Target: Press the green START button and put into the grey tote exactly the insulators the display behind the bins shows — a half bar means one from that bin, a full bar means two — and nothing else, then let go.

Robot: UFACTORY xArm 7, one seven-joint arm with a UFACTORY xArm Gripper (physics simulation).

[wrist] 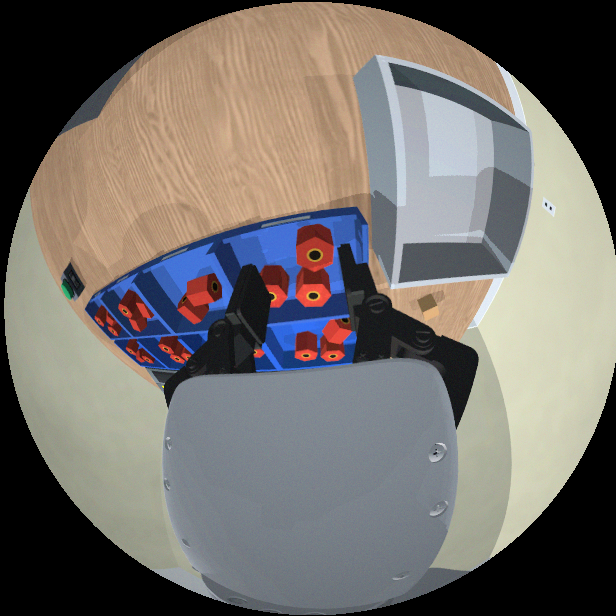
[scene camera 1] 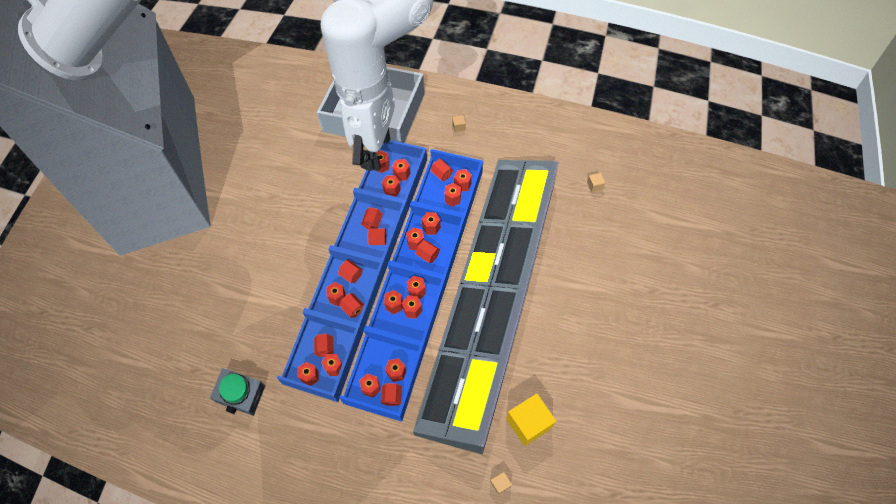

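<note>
Two blue bin trays (scene camera 1: pixel 350 269) (scene camera 1: pixel 419 282) each have several compartments holding red hexagonal insulators. My gripper (scene camera 1: pixel 369 159) is open, low over the far compartment of the left tray. In the wrist view my gripper (wrist: pixel 298 270) has two of that compartment's insulators (wrist: pixel 274 285) (wrist: pixel 313 287) between its fingers, neither one held. The grey tote (scene camera 1: pixel 407 94) stands behind the trays, partly hidden by my arm; in the wrist view the tote (wrist: pixel 453 172) is empty. The display (scene camera 1: pixel 485 300) shows a full yellow bar far right (scene camera 1: pixel 530 195), a half bar (scene camera 1: pixel 479 266) in the second row left, and a full bar near right (scene camera 1: pixel 474 393). The green START button (scene camera 1: pixel 233 388) sits front left.
The grey robot pedestal (scene camera 1: pixel 100 125) stands at the left. A yellow cube (scene camera 1: pixel 530 418) lies near the display's front end. Small tan cubes lie at the back (scene camera 1: pixel 459 122), right (scene camera 1: pixel 595 181) and front (scene camera 1: pixel 500 482).
</note>
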